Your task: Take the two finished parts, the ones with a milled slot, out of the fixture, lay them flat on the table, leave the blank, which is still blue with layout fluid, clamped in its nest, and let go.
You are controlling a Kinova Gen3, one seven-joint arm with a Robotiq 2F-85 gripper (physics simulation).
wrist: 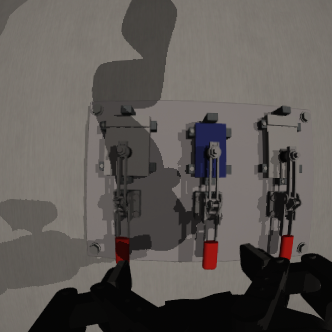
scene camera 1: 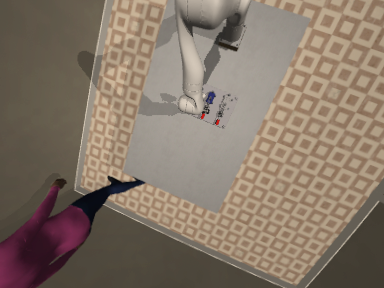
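Seen in the pictures: gripper, between the fingertips: (wrist: 185, 265); arm's base, origin of its link: (scene camera 1: 233, 33).
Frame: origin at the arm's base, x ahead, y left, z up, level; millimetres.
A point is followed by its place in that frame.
In the wrist view, the fixture plate (wrist: 245, 150) @(x 379, y 117, z -47 mm) (scene camera 1: 231, 111) @(x 399, y 231, z -48 mm) holds three nests in a row. A grey part (wrist: 141, 157) @(x 410, y -26, z -26 mm) lies in the left nest, in shadow. The blue blank (wrist: 220, 135) @(x 368, y 72, z -21 mm) (scene camera 1: 211, 96) @(x 378, y 62, z -22 mm) lies in the middle nest. A light grey part (wrist: 280, 137) @(x 355, y 163, z -31 mm) lies in the right nest. A toggle clamp's arm reaches over each piece; slots are hard to make out. The red clamp handles (wrist: 122, 247) @(x 524, y -33, z -6 mm) (wrist: 210, 255) @(x 518, y 75, z -1 mm) (wrist: 286, 246) @(x 503, y 182, z -11 mm) point toward my gripper. My gripper (wrist: 185, 265) @(x 492, y 35, z 86 mm) is open and empty, above the handle side, its fingertips around the middle handle's sides.
The fixture stands on the grey table (scene camera 1: 175, 155) @(x 896, y 28, z -63 mm). Small locating posts stand around each nest, and bolts sit at the plate's corners. The arm (scene camera 1: 192, 65) @(x 372, y 24, z 548 mm) hides part of the fixture in the scene view. A person (scene camera 1: 55, 230) in a magenta top is at the lower left.
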